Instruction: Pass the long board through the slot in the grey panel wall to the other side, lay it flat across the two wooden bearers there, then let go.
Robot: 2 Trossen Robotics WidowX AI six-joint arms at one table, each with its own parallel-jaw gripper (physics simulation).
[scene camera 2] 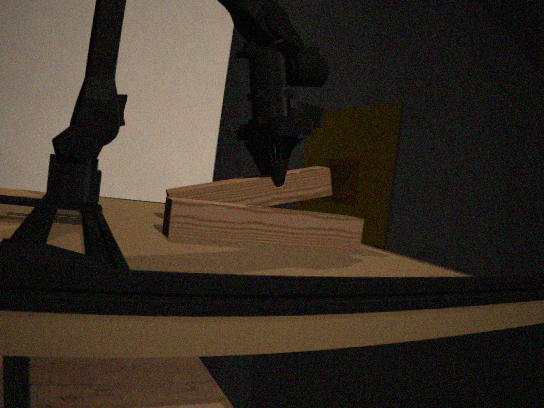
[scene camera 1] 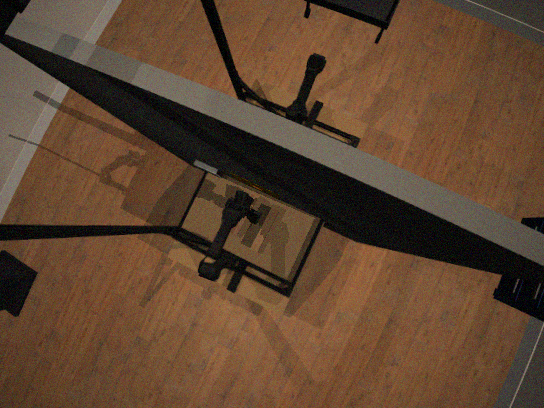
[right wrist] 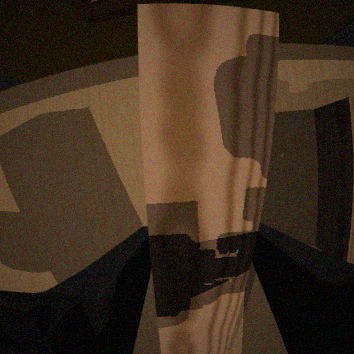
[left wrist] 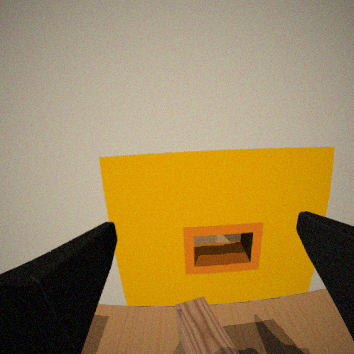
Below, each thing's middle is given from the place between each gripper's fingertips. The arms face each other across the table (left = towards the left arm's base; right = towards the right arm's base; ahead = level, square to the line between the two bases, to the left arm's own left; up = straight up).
Now: the orange-framed slot [scene camera 2: 344,172] 3 cm behind my left hand, 16 cm to the right of it and 11 cm below it.
Now: right hand 15 cm to the right of the orange-framed slot and 2 cm below it.
